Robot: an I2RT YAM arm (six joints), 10 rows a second.
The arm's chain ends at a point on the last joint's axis. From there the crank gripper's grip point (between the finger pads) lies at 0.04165 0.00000 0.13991 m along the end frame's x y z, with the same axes.
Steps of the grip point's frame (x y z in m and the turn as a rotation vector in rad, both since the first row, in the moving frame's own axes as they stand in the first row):
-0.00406, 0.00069, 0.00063, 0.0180, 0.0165, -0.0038
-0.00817, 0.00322, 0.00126, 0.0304, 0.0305, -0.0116
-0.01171, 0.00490, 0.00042, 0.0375, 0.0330, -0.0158
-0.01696, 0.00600, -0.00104, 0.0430, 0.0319, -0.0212
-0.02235, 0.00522, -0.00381, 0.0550, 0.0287, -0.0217
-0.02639, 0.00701, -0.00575, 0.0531, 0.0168, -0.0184
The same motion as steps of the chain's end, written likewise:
-0.00636, 0.00336, 0.00136, 0.0180, 0.0165, -0.0038
-0.01239, 0.00796, 0.00267, 0.0304, 0.0305, -0.0116
-0.01626, 0.01081, 0.00198, 0.0375, 0.0330, -0.0158
-0.02133, 0.01291, 0.00051, 0.0430, 0.0319, -0.0212
-0.02625, 0.01382, -0.00232, 0.0550, 0.0287, -0.0217
-0.02866, 0.01520, -0.00481, 0.0531, 0.0168, -0.0184

